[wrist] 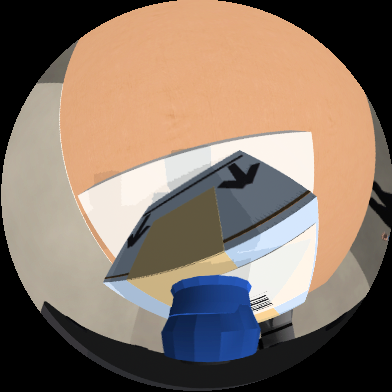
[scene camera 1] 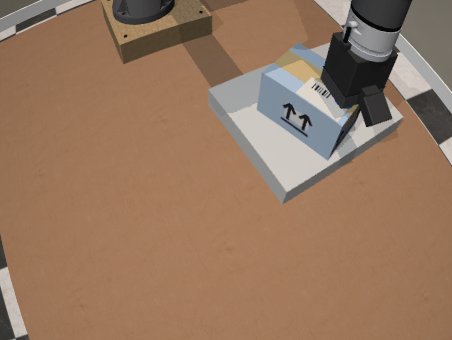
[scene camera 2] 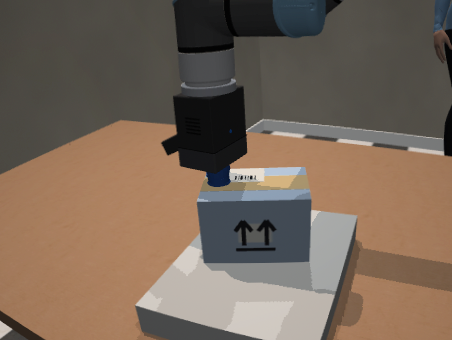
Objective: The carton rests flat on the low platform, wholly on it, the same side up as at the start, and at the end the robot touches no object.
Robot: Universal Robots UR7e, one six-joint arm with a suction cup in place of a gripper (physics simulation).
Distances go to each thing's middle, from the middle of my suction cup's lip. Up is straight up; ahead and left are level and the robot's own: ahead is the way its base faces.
My suction cup is 80 mm past the low white platform [scene camera 2: 190,292] and 140 mm above it.
